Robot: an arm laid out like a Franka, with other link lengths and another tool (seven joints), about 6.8 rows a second.
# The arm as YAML. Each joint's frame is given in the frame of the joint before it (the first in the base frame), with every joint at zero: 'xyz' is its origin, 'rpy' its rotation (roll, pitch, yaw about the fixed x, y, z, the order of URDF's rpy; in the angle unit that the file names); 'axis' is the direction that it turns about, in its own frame. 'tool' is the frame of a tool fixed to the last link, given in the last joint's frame.
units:
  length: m
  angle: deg
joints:
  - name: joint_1
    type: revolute
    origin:
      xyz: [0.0, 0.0, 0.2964]
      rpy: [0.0, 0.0, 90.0]
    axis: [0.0, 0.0, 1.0]
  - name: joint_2
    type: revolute
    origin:
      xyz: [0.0, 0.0, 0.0]
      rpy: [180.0, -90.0, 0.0]
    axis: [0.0, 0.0, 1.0]
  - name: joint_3
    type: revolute
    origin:
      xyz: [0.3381, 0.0, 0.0]
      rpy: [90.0, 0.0, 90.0]
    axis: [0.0, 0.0, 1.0]
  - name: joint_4
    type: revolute
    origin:
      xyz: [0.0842, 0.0, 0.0]
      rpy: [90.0, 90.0, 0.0]
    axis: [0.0, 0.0, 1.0]
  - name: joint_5
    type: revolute
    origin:
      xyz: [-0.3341, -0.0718, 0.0]
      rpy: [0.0, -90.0, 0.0]
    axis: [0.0, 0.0, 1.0]
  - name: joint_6
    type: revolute
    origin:
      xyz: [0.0, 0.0, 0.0]
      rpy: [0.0, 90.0, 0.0]
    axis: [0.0, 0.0, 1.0]
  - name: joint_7
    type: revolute
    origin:
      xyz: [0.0, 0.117, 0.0]
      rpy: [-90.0, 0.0, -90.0]
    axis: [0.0, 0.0, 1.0]
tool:
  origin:
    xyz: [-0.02, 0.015, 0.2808]
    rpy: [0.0, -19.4, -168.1]
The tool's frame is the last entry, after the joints.
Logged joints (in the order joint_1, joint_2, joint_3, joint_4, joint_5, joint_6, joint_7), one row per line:
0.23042, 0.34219, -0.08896, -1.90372, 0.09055, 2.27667, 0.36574
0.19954, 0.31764, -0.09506, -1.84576, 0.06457, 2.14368, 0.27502
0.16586, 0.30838, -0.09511, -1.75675, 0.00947, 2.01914, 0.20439
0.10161, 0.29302, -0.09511, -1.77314, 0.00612, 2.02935, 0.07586
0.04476, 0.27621, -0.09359, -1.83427, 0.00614, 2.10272, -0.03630
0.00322, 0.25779, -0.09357, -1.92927, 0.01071, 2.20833, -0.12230
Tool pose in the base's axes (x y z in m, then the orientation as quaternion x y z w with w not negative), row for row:
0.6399, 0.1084, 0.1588, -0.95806, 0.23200, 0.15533, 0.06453
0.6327, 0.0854, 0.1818, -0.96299, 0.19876, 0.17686, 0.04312
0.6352, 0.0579, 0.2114, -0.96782, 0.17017, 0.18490, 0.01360
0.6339, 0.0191, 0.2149, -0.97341, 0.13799, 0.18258, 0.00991
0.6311, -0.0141, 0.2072, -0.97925, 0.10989, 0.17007, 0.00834
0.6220, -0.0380, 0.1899, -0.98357, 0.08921, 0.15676, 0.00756
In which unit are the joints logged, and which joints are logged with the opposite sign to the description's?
The joints are logged in radians. Opposite sign: none.
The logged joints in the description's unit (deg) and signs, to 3 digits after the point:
13.202, 19.606, -5.097, -109.075, 5.188, 130.444, 20.955
11.433, 18.199, -5.447, -105.754, 3.700, 122.824, 15.757
9.503, 17.669, -5.449, -100.654, 0.543, 115.688, 11.711
5.822, 16.789, -5.449, -101.593, 0.351, 116.273, 4.346
2.565, 15.826, -5.362, -105.096, 0.352, 120.477, -2.080
0.184, 14.770, -5.361, -110.539, 0.614, 126.528, -7.007

